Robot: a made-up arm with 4 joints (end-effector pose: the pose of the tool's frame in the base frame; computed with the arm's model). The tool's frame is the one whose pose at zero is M. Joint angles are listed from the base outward.
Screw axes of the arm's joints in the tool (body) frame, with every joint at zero. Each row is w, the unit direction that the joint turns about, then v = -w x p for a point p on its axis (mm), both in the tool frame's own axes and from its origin. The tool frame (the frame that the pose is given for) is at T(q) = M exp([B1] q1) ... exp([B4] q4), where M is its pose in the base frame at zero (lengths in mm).
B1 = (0, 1, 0, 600.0, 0.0, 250.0)
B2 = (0, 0, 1, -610.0, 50.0, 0.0)
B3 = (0, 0, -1, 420.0, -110.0, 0.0)
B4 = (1, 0, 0, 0.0, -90.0, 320.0)
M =
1 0 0 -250.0
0 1 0 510.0
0 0 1 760.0
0 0 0 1
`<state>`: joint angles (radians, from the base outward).
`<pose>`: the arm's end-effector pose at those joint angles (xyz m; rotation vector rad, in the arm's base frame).
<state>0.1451 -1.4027 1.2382 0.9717</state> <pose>0.0003 -0.2427 0.9937 0.1450 -1.1845 -2.3477</pose>
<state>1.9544 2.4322 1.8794 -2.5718</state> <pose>0.3253 -0.3284 0.2672 -1.1628 0.1994 2.0753</pose>
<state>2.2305 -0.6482 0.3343 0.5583</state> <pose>0.5377 0.1758 -0.3801 -0.7296 1.7103 -1.0147</pose>
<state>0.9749 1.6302 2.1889 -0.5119</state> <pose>0.2627 0.1293 0.5418 -0.7322 1.0709 -0.2621</pose>
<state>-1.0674 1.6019 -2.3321 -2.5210</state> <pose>-0.5294 -0.1684 -0.2816 -0.4100 1.6495 -1.0173</pose>
